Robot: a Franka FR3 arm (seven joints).
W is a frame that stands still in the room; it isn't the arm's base.
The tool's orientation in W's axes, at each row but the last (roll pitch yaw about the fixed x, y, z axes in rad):
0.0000, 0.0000, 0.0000
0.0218, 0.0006, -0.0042
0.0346, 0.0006, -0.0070
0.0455, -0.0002, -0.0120
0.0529, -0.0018, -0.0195
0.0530, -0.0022, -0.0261
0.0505, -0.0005, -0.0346
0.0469, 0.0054, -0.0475
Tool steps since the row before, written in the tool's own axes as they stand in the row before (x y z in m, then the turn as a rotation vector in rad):
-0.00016, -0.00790, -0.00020, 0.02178, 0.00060, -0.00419
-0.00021, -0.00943, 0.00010, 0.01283, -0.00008, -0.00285
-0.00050, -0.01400, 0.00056, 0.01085, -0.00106, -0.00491
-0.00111, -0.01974, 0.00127, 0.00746, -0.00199, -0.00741
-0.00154, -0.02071, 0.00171, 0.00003, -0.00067, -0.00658
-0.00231, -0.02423, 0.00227, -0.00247, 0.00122, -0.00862
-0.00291, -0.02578, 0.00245, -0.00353, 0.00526, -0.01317
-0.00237, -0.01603, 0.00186, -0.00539, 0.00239, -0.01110
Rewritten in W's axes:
-0.00016, -0.00790, -0.00020, 0.02178, 0.00060, -0.00419
-0.00025, -0.00943, -0.00011, 0.01283, -0.00007, -0.00286
-0.00060, -0.01401, 0.00008, 0.01084, -0.00097, -0.00495
-0.00135, -0.01976, 0.00037, 0.00744, -0.00174, -0.00749
-0.00195, -0.02074, 0.00061, 0.00004, -0.00032, -0.00661
-0.00295, -0.02425, 0.00098, -0.00241, 0.00174, -0.00855
-0.00380, -0.02575, 0.00114, -0.00332, 0.00604, -0.01289
-0.00313, -0.01597, 0.00112, -0.00530, 0.00316, -0.01095

